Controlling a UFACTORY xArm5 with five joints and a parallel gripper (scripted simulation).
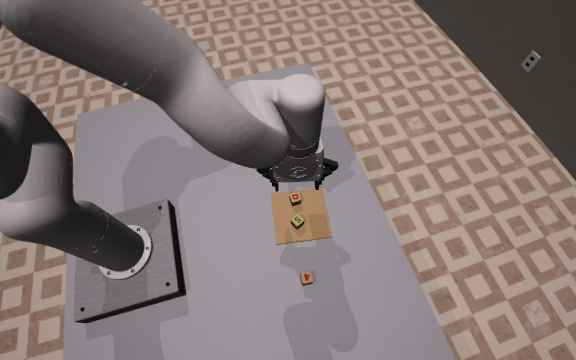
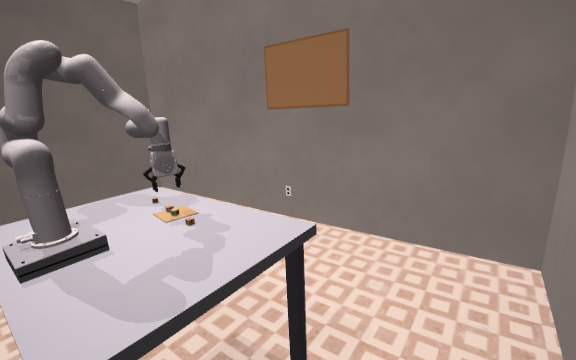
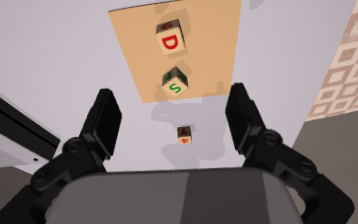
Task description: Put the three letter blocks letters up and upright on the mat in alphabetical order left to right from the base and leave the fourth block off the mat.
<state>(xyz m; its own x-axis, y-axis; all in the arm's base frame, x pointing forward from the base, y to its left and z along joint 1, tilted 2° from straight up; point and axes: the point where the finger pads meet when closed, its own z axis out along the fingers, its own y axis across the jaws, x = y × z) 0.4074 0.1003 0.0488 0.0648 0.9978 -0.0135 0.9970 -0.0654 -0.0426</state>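
Right now my hand is 10 mm short of the tan mat, 30 mm to the left of it and 110 mm above it. Round my hand: wooden letter block: 10 mm to the left, 100 mm below.
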